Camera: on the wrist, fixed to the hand. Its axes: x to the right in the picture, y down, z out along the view.
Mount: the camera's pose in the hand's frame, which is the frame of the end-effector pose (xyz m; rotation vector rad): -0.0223 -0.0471 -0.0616 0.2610 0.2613 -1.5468
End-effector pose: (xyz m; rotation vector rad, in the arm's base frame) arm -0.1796 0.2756 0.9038 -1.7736 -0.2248 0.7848
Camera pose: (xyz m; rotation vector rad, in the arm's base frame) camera -0.1483 0.2327 0.9646 -0.9585 -1.0701 -0.5144
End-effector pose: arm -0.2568 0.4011 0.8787 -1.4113 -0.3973 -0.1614
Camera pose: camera -0.2828 0.3304 0.9077 -0.5398 -1.1659 -1.4585
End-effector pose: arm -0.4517 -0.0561 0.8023 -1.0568 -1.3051 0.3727
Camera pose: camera -0.4175 -0.1227 0.8323 0.2915 -1.4077 -0.7266
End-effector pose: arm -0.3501 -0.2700 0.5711 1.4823 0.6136 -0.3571
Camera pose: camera -0.4051 -0.2161 0.5472 1.0067 1.9300 -1.4619
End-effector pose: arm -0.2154 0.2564 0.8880 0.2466 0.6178 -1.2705
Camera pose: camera -0.2815 0.2914 0.8578 0.1173 0.8896 -2.8495
